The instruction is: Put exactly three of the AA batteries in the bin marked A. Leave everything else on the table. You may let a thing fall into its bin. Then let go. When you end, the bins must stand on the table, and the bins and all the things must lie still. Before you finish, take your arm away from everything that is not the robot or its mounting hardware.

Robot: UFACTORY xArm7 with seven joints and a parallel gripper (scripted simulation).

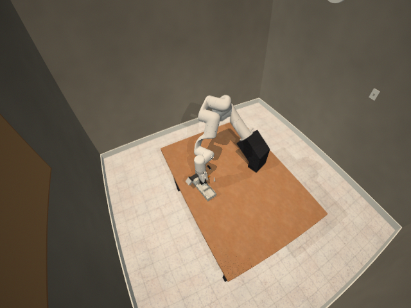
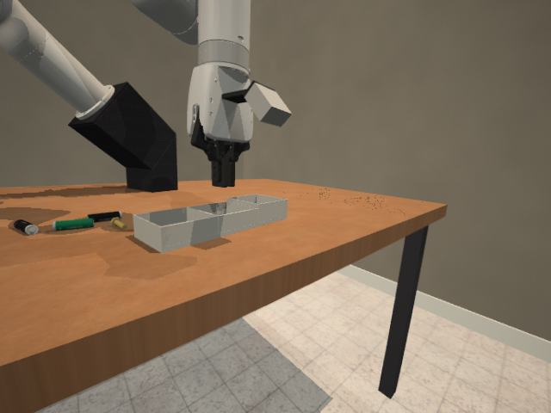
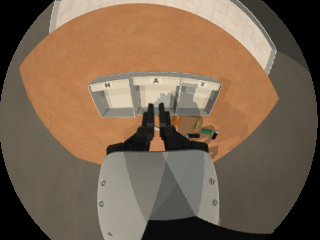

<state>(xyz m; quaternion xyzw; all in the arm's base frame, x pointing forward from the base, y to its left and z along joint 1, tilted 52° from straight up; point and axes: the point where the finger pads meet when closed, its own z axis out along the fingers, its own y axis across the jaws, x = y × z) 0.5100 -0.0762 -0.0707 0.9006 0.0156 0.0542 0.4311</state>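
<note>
My hand is 7 cm above the three-compartment bin. The rest, counted from my hand: yellow piece: 12 cm to the right, 12 cm behind, 8 cm below; orange battery: 9 cm behind, 8 cm below, 5 cm to the right; pale piece: 12 cm behind, 8 cm below, 1 cm to the left.
</note>
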